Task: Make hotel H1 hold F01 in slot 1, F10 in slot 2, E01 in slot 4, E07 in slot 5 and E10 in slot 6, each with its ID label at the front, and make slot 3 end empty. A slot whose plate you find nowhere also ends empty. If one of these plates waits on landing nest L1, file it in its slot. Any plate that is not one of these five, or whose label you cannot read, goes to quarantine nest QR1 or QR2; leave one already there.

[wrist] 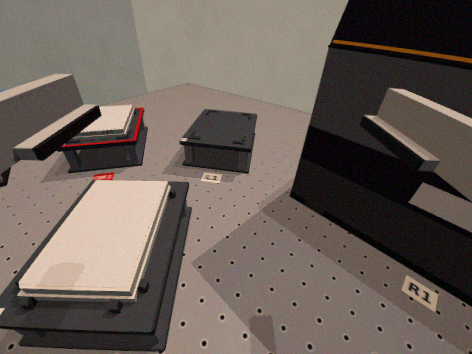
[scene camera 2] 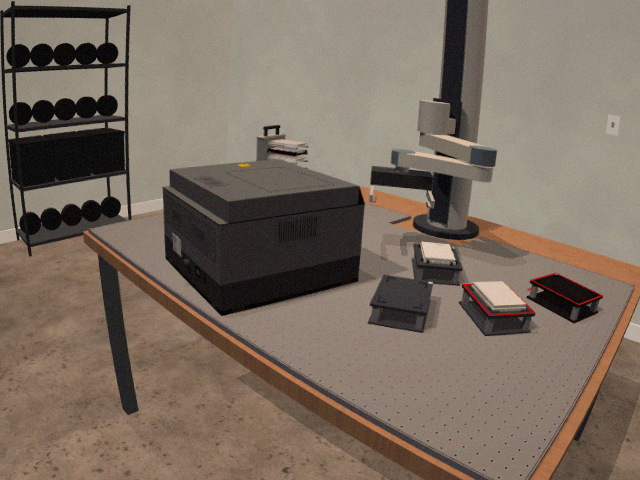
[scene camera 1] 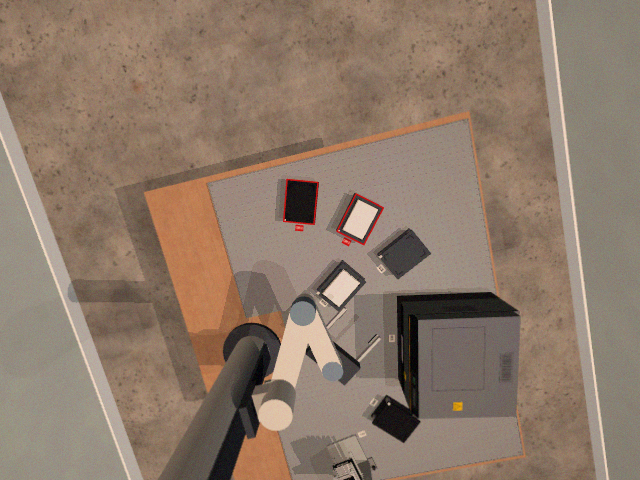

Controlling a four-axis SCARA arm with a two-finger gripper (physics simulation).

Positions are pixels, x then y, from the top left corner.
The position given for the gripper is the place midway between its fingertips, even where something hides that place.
gripper: wrist 234,99; scene camera 2 402,201; scene camera 1 362,322
plate F07: wrist 115,121; scene camera 2; scene camera 1
same spot on landing nest L1: (scene camera 2: 400,294) = (scene camera 1: 408,253)
same spot on plate F07: (scene camera 2: 498,296) = (scene camera 1: 365,216)
